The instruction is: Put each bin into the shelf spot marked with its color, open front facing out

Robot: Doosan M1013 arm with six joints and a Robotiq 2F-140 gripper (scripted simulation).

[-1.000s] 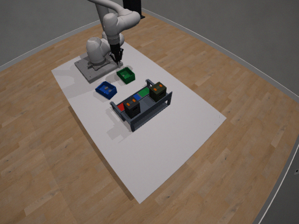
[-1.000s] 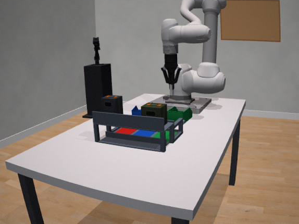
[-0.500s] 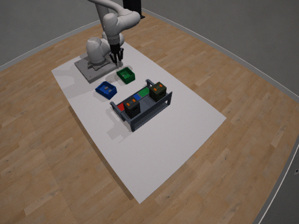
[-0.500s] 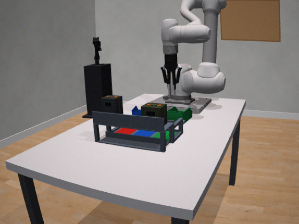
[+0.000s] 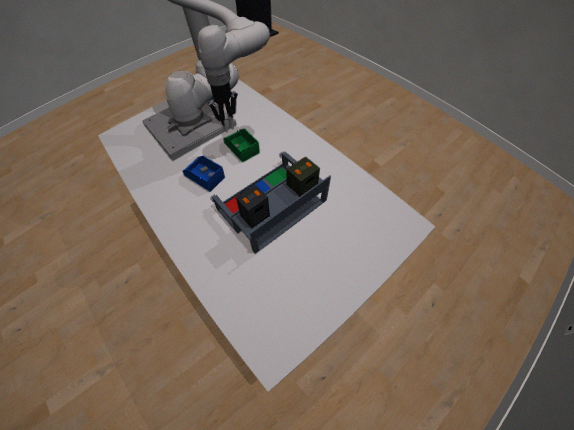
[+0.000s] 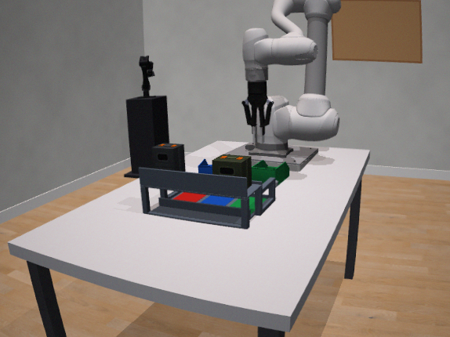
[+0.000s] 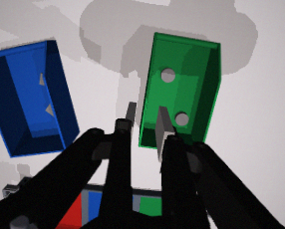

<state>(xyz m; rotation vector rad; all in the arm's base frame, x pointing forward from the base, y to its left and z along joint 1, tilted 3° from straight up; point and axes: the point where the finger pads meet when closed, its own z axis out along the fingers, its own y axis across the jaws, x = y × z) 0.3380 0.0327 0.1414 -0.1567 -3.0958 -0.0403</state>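
Now: the green bin 50 mm to the left of my hand and 150 mm below it. Round my hand: blue bin 20 mm ahead, 190 mm to the right, 150 mm below; red mark 310 mm ahead, 180 mm to the right, 180 mm below; blue mark 310 mm ahead, 70 mm to the right, 180 mm below.
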